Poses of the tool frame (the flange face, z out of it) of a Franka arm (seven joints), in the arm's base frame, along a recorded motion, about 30 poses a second.
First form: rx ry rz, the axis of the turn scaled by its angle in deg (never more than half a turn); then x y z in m.
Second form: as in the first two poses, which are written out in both.
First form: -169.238 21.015 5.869 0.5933 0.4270 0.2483
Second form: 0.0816 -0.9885 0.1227 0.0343 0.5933 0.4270 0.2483
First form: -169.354 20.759 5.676 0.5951 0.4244 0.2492
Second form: 0.0809 -0.9888 0.1212 0.0331 0.5951 0.4244 0.2492
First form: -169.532 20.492 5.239 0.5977 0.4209 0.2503
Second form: 0.0798 -0.9891 0.1196 0.0306 0.5977 0.4209 0.2503
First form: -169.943 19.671 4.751 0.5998 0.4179 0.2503
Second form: 0.0772 -0.9900 0.1146 0.0277 0.5998 0.4179 0.2503
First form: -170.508 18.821 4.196 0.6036 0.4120 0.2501
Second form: 0.0733 -0.9910 0.1094 0.0244 0.6036 0.4120 0.2501
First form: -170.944 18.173 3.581 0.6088 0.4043 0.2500
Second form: 0.0702 -0.9917 0.1054 0.0208 0.6088 0.4043 0.2500
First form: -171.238 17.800 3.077 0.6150 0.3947 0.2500
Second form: 0.0681 -0.9922 0.1031 0.0178 0.6150 0.3947 0.2500
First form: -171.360 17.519 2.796 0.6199 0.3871 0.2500
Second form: 0.0674 -0.9924 0.1015 0.0162 0.6199 0.3871 0.2500
